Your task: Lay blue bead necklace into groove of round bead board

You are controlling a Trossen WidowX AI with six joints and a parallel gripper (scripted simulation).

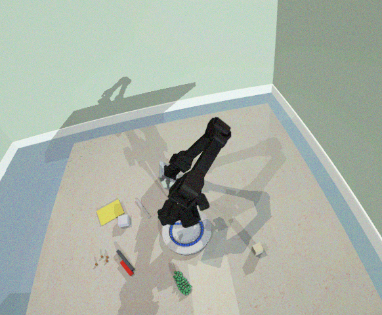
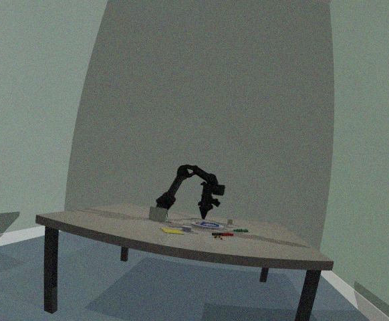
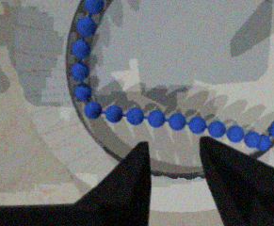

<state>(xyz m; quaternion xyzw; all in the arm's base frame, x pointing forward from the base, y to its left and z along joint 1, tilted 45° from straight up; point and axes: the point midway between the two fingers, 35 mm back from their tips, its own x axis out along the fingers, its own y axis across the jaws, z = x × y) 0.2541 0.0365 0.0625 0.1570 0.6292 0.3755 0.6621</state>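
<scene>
Now: gripper tip 30 mm short of the round bead board, 10 mm to the left of it and 30 mm above it. From my gripper tip the other things lie so: white cube: 40 mm behind, 280 mm to the right, 30 mm below; cream cube: 150 mm ahead, 250 mm to the left, 20 mm below; stick: 100 mm behind, 200 mm to the right, 40 mm below.
</scene>
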